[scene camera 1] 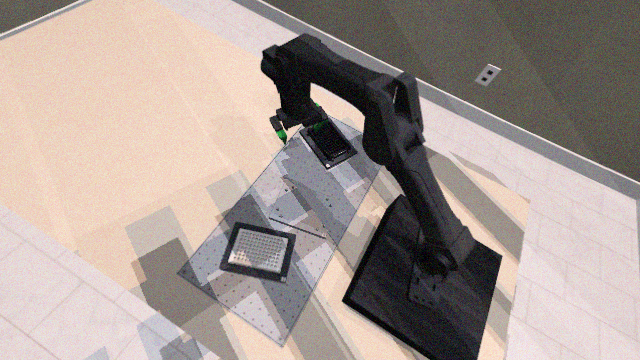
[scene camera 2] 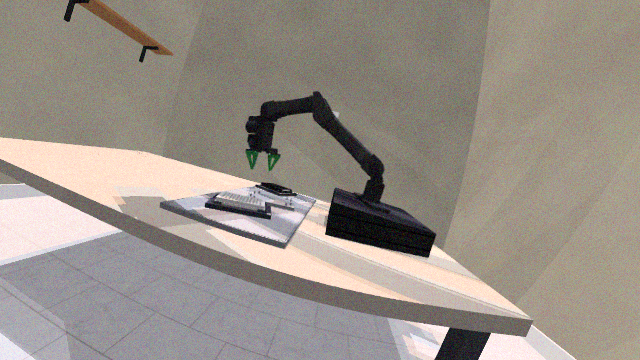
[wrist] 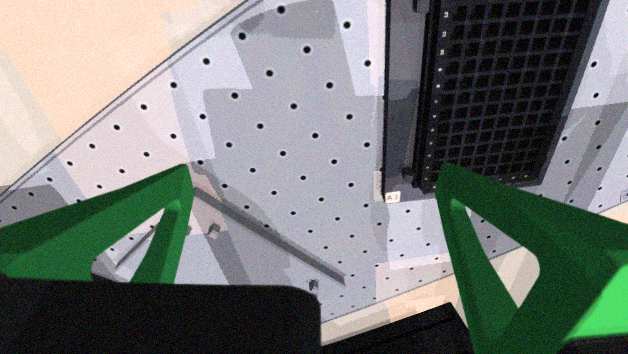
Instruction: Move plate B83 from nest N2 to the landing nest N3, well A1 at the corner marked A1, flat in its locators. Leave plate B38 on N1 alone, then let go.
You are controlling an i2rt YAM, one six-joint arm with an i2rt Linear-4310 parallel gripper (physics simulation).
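Observation:
A black well plate (scene camera 1: 329, 141) (scene camera 2: 276, 188) (wrist: 505, 90) lies flat on a dark nest (wrist: 401, 110); an A1 tag (scene camera 1: 328, 165) (wrist: 392, 197) marks the nest's corner. A white well plate (scene camera 1: 257, 250) (scene camera 2: 240, 201) lies on another dark nest (scene camera 1: 250, 274). I cannot read the plate or nest numbers. A clear nest (scene camera 1: 297, 227) (wrist: 270, 234) with small locators stands between them and holds no plate. My gripper (scene camera 1: 301, 133) (scene camera 2: 261, 169) (wrist: 314, 177) is open and empty, high above the board beside the black plate; in the wrist view its right fingertip overlaps that plate's near corner.
The nests stand on a perforated board (scene camera 1: 250, 310) (scene camera 2: 280, 238) (wrist: 280, 90) on the table. The arm's black base block (scene camera 1: 380, 300) (scene camera 2: 380, 232) stands beside the board. A wooden shelf (scene camera 2: 120, 22) is on the wall, far from the arm.

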